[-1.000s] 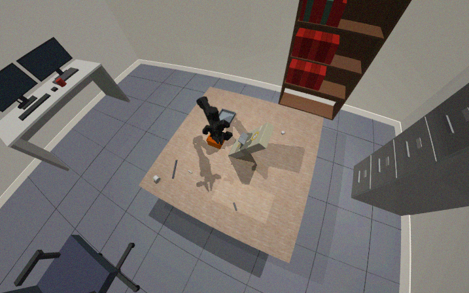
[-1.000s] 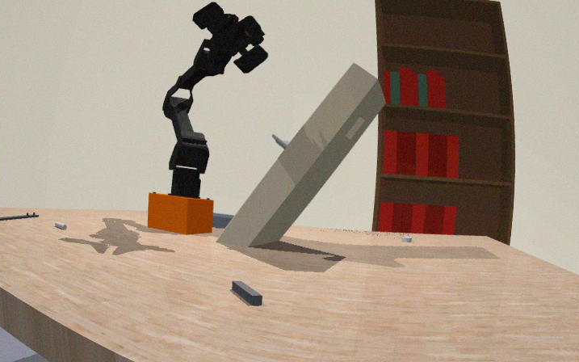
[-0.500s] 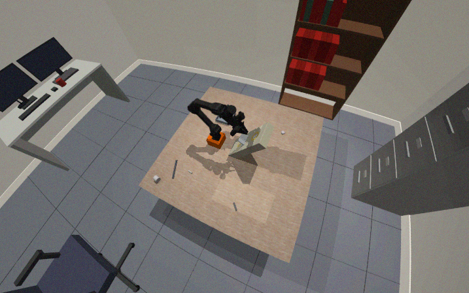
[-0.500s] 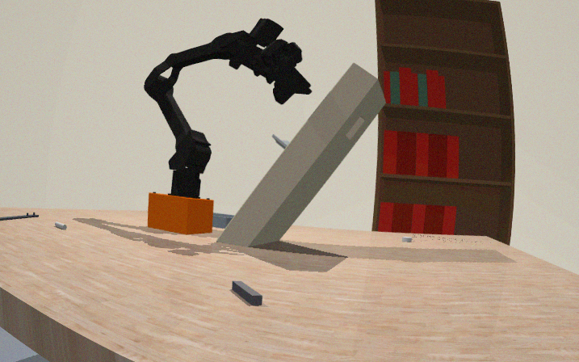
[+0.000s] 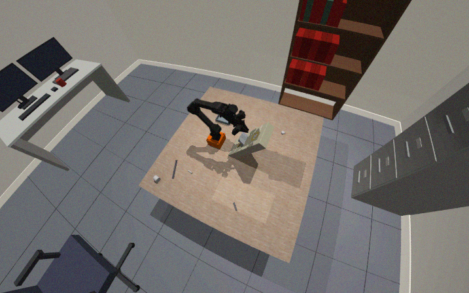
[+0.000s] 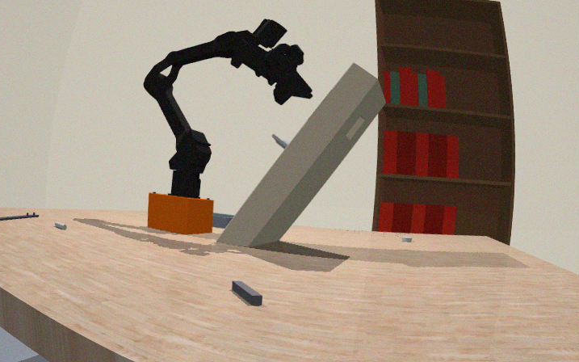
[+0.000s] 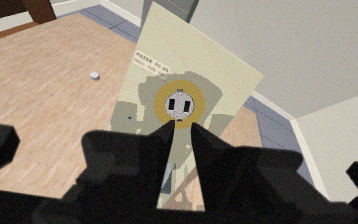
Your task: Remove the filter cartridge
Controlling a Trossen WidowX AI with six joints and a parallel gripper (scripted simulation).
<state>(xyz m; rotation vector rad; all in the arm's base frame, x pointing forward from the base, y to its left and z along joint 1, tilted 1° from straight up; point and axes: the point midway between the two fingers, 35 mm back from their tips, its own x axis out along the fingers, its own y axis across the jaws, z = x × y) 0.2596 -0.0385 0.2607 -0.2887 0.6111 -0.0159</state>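
Right now my gripper tip is 60 mm short of the round filter cartridge, 40 mm above it and 10 mm to the left of it. Round my gripper tip: white peg: 420 mm behind, 310 mm below, 300 mm to the right; then dark block: 460 mm to the right, 310 mm below, 20 mm ahead; then white piece: 310 mm below, 280 mm to the left, 260 mm ahead.
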